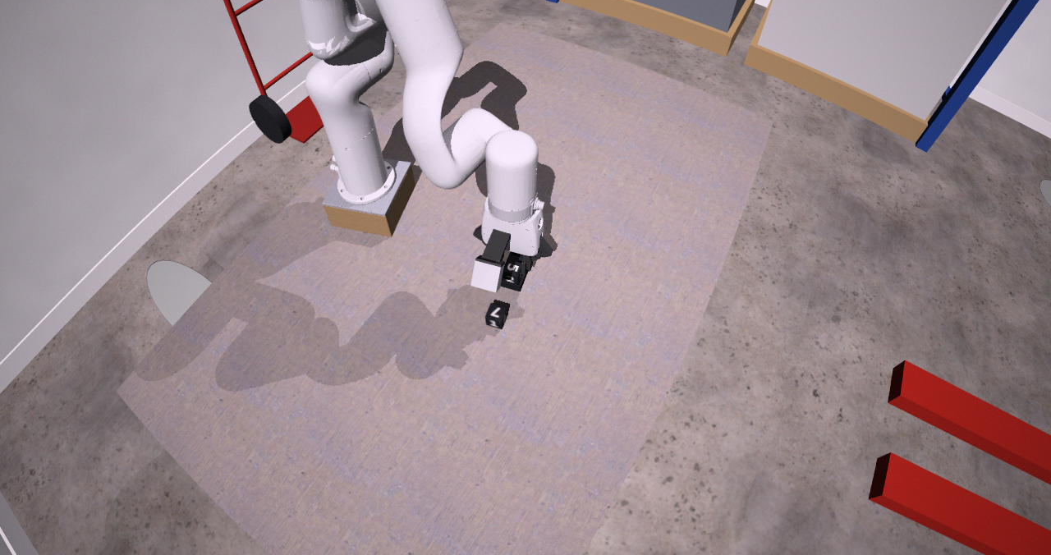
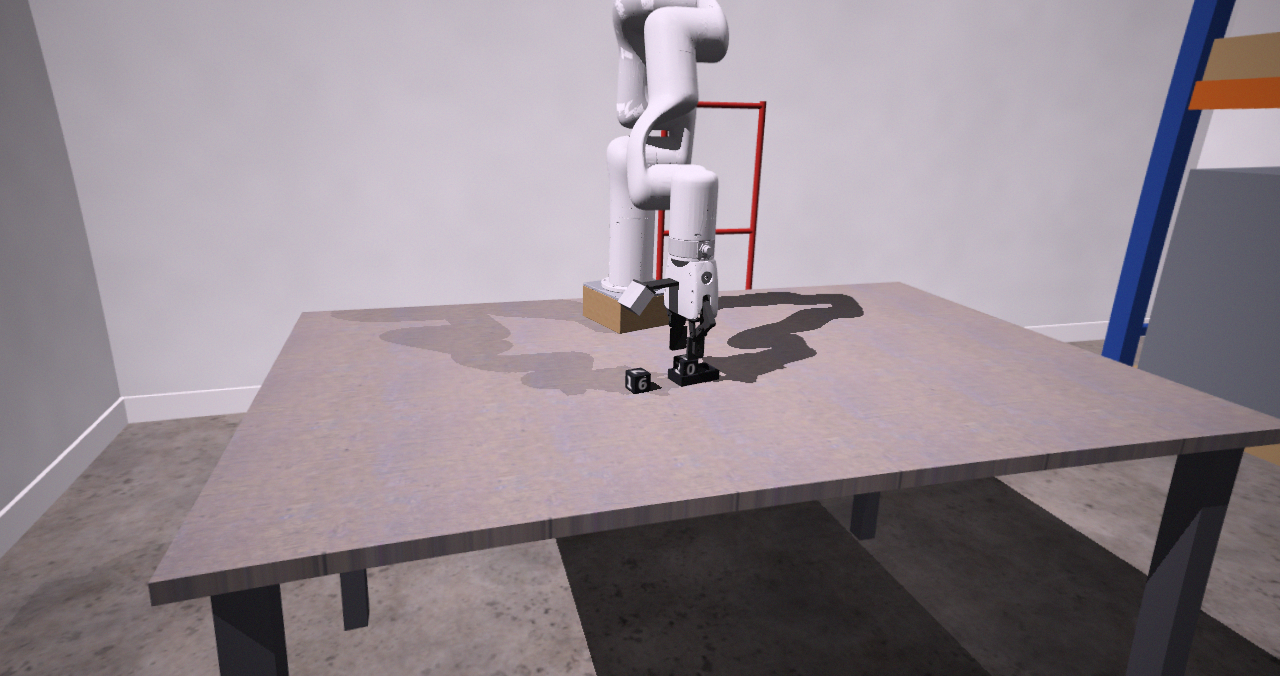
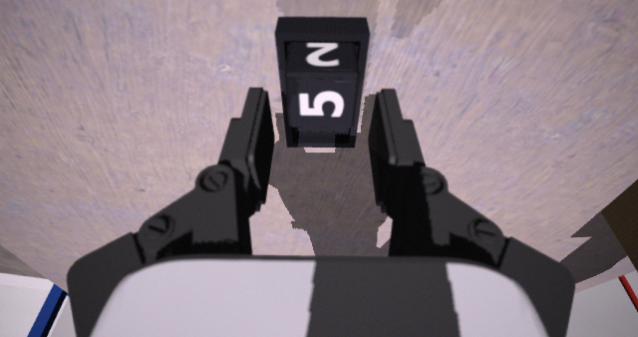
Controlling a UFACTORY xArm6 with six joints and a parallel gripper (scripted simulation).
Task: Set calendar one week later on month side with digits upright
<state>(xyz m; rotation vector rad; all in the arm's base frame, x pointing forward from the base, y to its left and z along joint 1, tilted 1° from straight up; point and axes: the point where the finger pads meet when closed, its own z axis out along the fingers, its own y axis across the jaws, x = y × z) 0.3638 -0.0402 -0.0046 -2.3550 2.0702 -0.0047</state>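
Now: hand 20 mm to the right of the black tray and 60 mm above it.
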